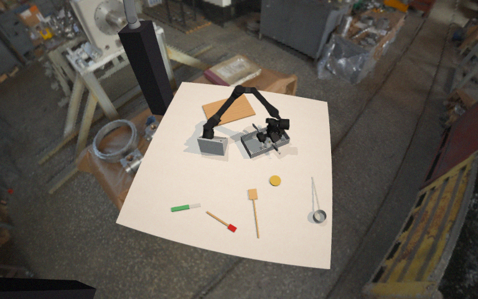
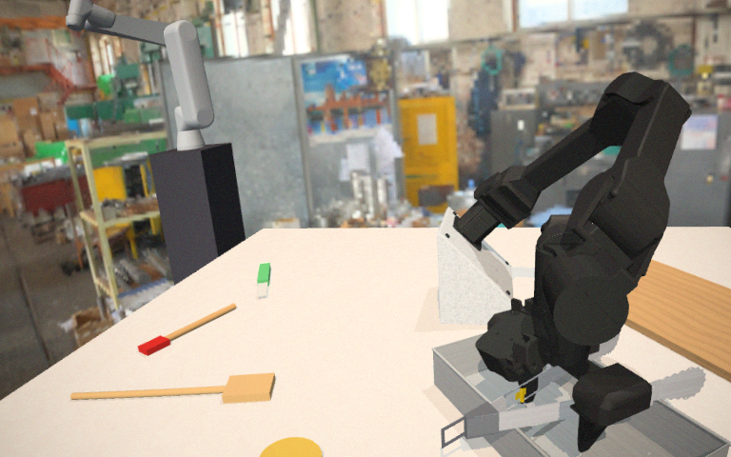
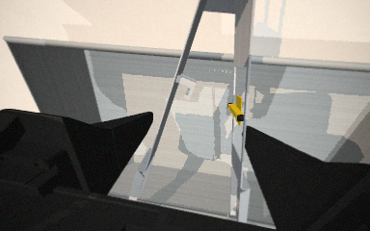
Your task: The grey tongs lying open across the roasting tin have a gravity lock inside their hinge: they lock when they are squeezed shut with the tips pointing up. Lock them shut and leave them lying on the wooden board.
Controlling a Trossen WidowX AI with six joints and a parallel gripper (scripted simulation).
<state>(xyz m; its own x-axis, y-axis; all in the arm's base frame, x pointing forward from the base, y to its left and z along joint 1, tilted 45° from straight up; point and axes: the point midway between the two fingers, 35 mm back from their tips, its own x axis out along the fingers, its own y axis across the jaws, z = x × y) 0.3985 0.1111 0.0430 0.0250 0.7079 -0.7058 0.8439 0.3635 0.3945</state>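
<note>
The grey roasting tin lies 3 cm behind my gripper tip and 1 cm to the left of it. Also, from my gripper tip: small yellow mark: 4 cm to the right, 4 cm above; wooden board: 34 cm behind, 26 cm to the left, 2 cm below; yellow disc: 7 cm ahead, 28 cm to the right, 2 cm below.
</note>
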